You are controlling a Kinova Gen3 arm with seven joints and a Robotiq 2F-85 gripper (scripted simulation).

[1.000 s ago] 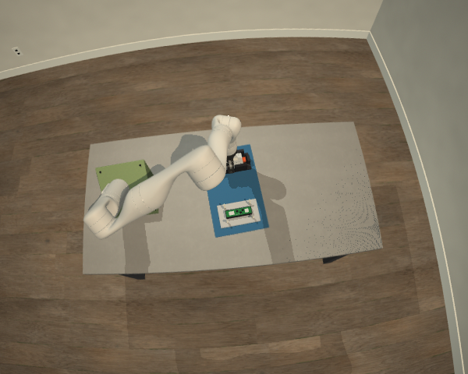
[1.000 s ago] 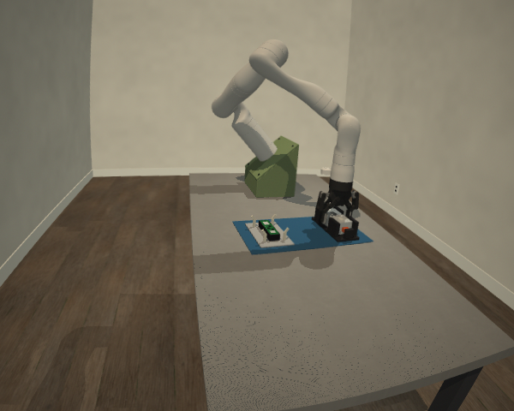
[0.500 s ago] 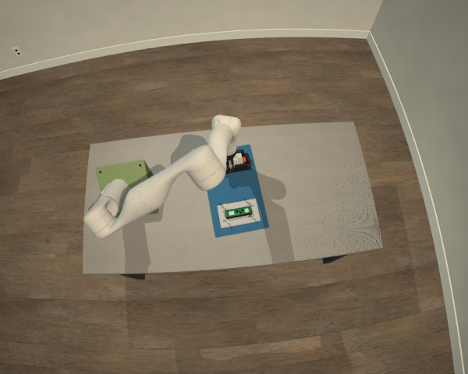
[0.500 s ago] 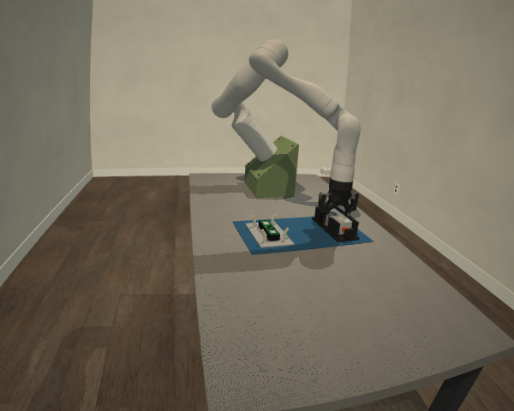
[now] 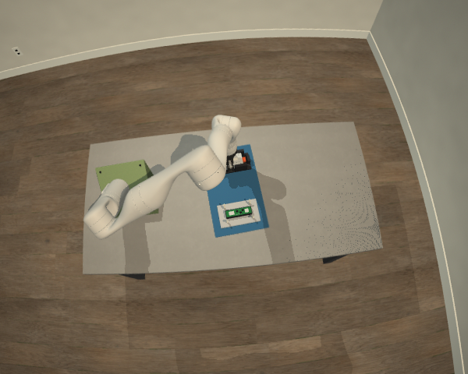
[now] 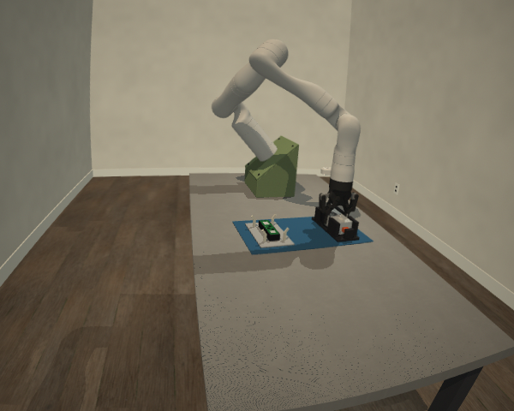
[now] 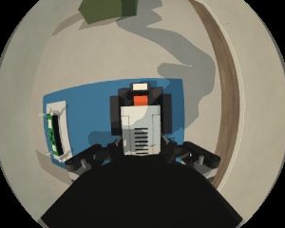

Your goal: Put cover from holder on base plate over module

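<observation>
My hand is right at the white cover.
</observation>
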